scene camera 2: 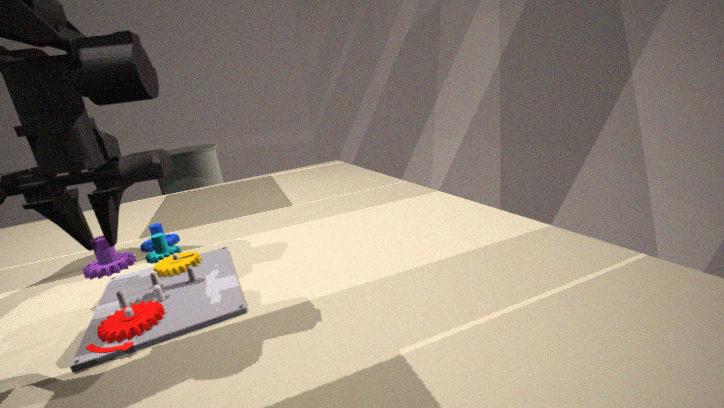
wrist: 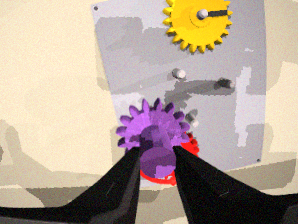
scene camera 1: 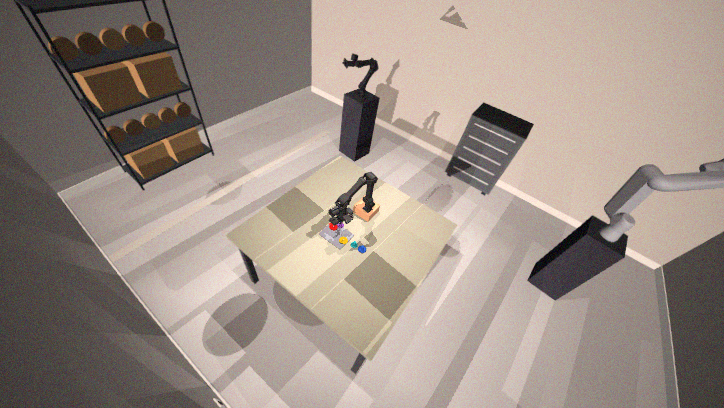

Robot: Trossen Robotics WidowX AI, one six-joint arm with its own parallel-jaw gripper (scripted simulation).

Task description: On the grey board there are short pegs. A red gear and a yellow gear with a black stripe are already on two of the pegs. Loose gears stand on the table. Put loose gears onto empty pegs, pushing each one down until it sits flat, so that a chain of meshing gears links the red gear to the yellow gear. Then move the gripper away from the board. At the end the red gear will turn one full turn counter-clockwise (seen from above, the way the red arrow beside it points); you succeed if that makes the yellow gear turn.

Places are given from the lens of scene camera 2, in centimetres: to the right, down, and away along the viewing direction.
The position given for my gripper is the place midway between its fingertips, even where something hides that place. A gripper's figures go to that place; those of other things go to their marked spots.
my gripper (scene camera 2: 103,247): -30, 5, 40
purple gear (scene camera 2: 108,262): -30, 7, 40
red gear (scene camera 2: 118,327): -26, 13, 37
grey board (scene camera 2: 187,303): -21, 12, 42
yellow gear (scene camera 2: 167,266): -28, 9, 50
The marked spots on the yellow gear and the grey board are 11 cm apart.
